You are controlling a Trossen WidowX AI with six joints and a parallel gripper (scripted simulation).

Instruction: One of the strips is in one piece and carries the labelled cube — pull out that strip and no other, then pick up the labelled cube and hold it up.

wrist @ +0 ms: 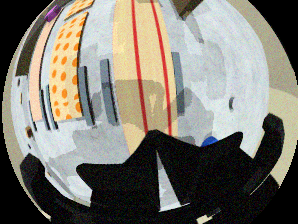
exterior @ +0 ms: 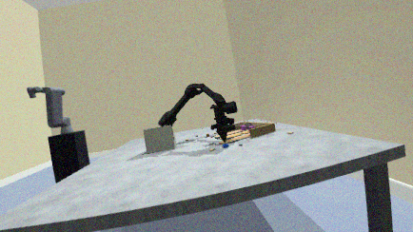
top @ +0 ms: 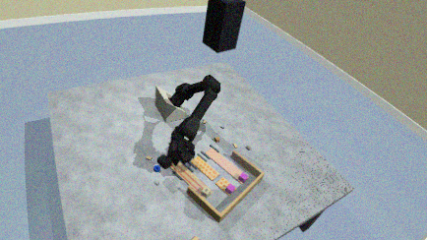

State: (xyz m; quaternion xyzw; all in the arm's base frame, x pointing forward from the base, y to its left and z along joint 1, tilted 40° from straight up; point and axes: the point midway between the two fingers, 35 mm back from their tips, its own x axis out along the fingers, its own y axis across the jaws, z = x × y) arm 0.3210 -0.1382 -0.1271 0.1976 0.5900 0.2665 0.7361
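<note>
Now: gripper tip 20 cm short of the labelled cube, 3 cm to the right of it and 2 cm below it. From my gripper tip the other things lie so: blue disc (9 cm to the right, 3 cm behind).
</note>
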